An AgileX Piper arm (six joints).
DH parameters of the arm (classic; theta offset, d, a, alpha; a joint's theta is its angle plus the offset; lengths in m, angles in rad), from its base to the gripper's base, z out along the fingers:
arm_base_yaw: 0 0.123 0 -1.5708
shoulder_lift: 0.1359 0 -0.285 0
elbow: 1.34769 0 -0.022 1.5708
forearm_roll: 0 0.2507 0 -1.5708
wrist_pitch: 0 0 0 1.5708
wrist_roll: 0 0.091 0 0
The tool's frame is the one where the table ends.
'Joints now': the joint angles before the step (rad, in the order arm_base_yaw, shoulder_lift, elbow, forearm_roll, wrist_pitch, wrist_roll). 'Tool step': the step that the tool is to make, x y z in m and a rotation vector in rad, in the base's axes. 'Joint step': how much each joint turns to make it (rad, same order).
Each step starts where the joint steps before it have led.
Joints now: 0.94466, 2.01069, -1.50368, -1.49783, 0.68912, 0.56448
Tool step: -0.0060, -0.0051, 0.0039, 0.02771, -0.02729, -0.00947
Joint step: 0.00689, -0.02947, 0.04348, -0.06220, 0.01518, 0.08278
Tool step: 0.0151, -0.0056, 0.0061, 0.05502, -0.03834, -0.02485
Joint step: -0.03602, 0.01154, -0.02692, -0.06455, -0.00984, 0.08059
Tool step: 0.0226, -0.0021, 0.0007, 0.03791, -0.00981, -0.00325
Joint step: -0.04834, 0.04180, -0.06584, -0.02145, -0.04697, 0.02361
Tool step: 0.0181, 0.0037, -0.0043, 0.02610, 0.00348, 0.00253
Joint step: -0.02905, 0.05501, -0.07473, 0.00610, -0.03677, 0.00050
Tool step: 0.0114, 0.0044, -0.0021, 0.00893, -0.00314, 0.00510
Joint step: -0.01406, 0.04095, -0.06063, 0.01080, -0.01988, -0.01719
